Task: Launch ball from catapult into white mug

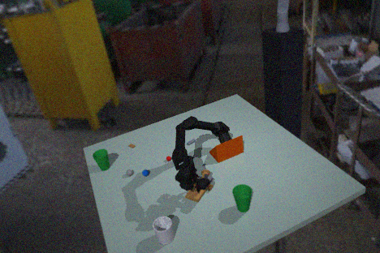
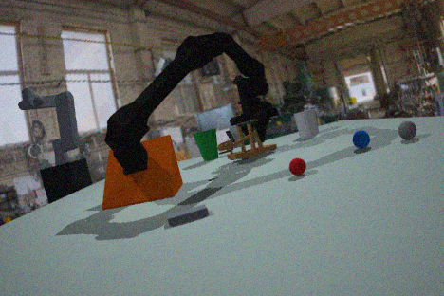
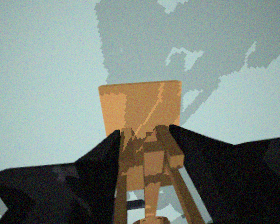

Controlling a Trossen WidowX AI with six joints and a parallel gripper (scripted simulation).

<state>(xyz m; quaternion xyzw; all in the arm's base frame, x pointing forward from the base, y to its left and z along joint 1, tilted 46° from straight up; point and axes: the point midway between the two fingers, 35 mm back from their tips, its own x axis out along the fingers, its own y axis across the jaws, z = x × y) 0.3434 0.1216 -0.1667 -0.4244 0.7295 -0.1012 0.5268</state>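
The red ball is 38 cm to the right of my gripper tip and 2 cm below it. Round my gripper tip: wooden catapult (6 cm behind, 3 cm to the right, 2 cm above); then white mug (25 cm ahead, 16 cm to the left, 1 cm below); then blue ball (17 cm ahead, 33 cm to the right, 2 cm below).
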